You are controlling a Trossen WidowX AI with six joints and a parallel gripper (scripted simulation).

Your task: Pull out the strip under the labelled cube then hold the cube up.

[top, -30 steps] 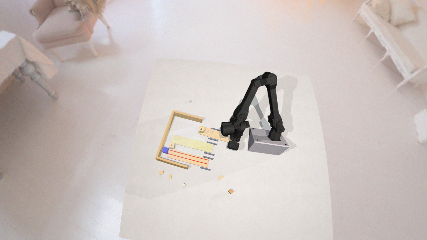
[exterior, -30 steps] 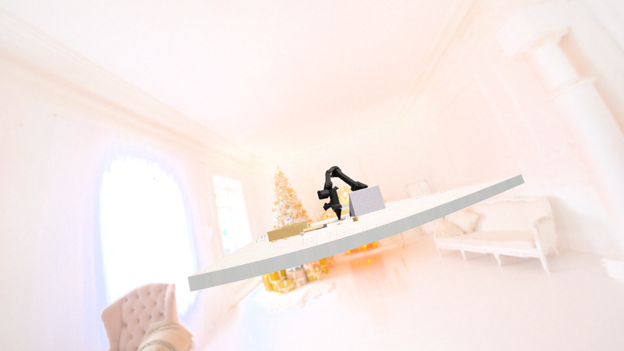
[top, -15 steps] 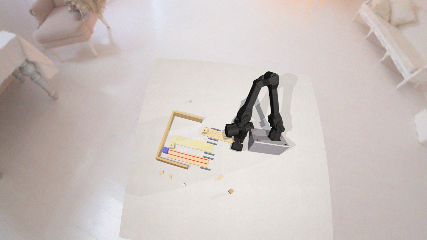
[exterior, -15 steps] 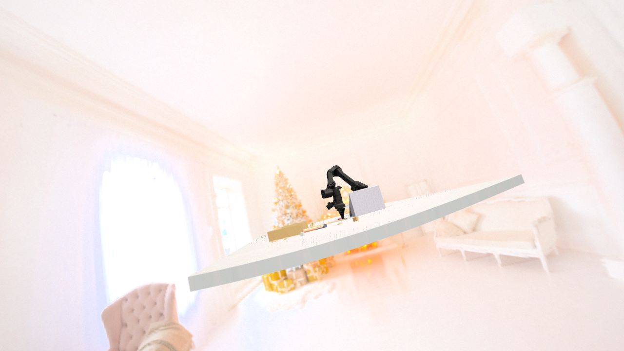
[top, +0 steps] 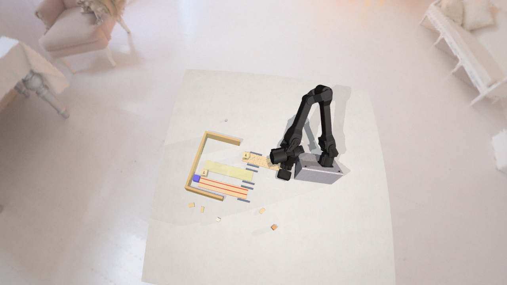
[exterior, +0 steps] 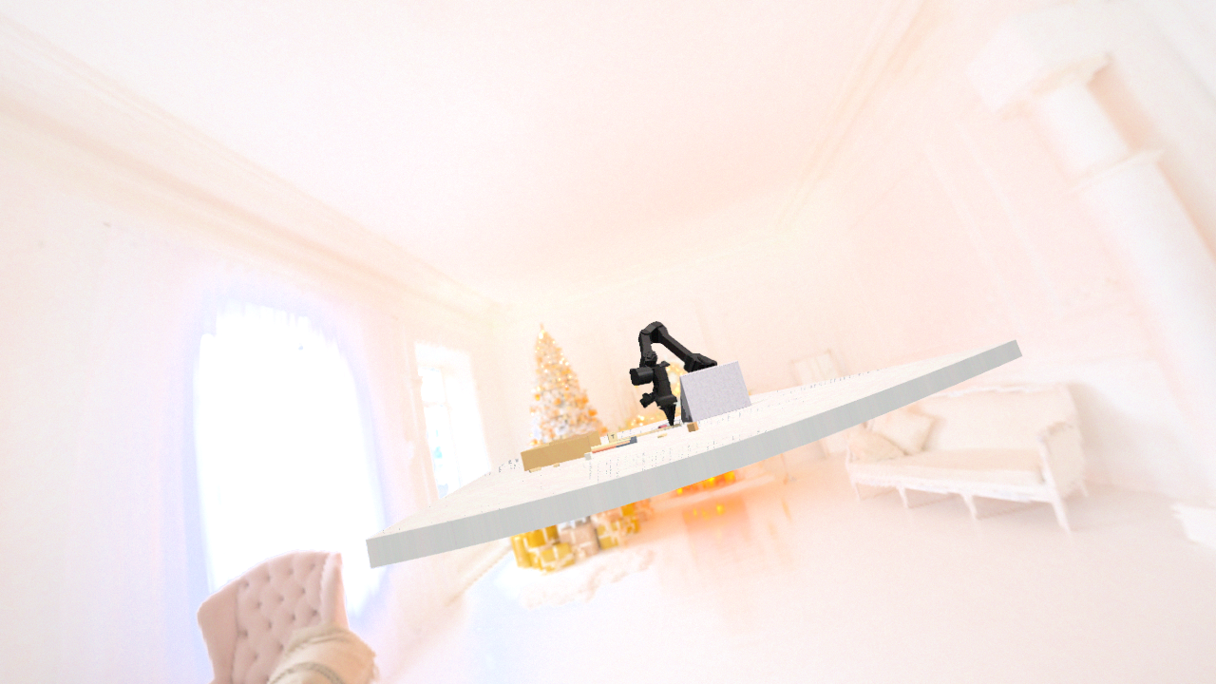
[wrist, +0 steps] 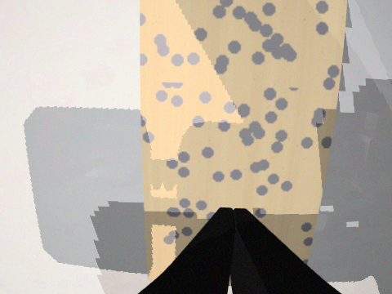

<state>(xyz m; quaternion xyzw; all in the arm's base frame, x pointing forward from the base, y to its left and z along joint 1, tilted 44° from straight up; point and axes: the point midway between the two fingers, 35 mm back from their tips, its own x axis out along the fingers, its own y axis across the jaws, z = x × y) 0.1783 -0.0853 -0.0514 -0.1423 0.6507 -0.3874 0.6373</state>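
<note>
The speckled strip is 90 mm ahead of my gripper tip and 30 mm to the right of it. The rest, counted from my gripper tip: pink cube: 70 mm to the right, 10 mm ahead.
</note>
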